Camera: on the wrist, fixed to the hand. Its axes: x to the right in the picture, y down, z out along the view.
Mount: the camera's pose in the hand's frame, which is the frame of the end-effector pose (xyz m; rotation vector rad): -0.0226 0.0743 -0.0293 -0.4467 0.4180 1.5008
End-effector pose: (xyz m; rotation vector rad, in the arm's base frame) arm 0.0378 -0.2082 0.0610 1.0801 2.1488 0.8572
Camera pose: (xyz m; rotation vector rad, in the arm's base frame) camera 0.0625 -0.2008 0.1399 -2.0915 -0.8156 -1.9455
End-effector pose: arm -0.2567 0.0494 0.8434 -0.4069 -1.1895 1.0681
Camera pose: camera -0.2640 0.0739 0.7644 -1.9574 -0.5879 1.7878
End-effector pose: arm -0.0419 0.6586 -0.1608 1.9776 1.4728 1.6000
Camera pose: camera -0.0227 0.5933 -0.1132 -1.8332 0.5295 -1.8092
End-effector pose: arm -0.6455 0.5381 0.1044 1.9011 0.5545 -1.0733
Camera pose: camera -0.5912 0.5241 0.1656 1.4923 -0.4279 0.3990
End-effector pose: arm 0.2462 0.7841 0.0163 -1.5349 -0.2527 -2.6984
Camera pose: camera 0.2405 0.7050 -0.0083 -0.5662 1.0853 -1.6787
